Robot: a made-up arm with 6 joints.
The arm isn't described. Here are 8 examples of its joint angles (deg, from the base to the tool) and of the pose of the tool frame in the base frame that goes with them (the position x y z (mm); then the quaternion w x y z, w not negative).
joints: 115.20 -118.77 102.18 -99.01 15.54 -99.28
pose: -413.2 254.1 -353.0 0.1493 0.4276 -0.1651 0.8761
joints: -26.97 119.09 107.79 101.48 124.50 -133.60
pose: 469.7 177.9 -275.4 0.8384 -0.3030 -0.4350 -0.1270
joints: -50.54 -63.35 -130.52 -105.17 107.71 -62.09
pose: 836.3 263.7 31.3 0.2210 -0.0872 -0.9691 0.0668
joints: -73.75 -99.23 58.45 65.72 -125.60 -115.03
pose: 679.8 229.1 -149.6 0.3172 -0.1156 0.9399 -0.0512
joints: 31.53 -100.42 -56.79 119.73 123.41 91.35
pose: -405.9 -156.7 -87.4 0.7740 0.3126 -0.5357 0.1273
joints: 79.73 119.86 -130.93 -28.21 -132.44 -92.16
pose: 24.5 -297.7 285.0 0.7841 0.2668 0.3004 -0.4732
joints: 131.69 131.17 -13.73 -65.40 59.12 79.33
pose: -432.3 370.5 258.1 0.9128 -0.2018 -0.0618 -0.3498
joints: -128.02 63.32 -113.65 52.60 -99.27 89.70
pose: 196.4 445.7 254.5 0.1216 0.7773 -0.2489 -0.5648
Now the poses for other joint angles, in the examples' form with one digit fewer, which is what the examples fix.
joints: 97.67 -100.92 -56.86 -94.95 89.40 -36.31
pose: 166 -560 -30 0.145 -0.497 -0.836 -0.180
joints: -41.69 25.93 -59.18 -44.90 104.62 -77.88
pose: 694 -368 -59 0.243 -0.636 -0.341 0.648
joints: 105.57 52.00 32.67 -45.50 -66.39 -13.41
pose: -144 73 122 0.165 -0.124 -0.175 0.963
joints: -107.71 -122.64 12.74 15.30 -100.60 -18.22
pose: 216 193 -173 0.453 -0.254 0.849 0.101
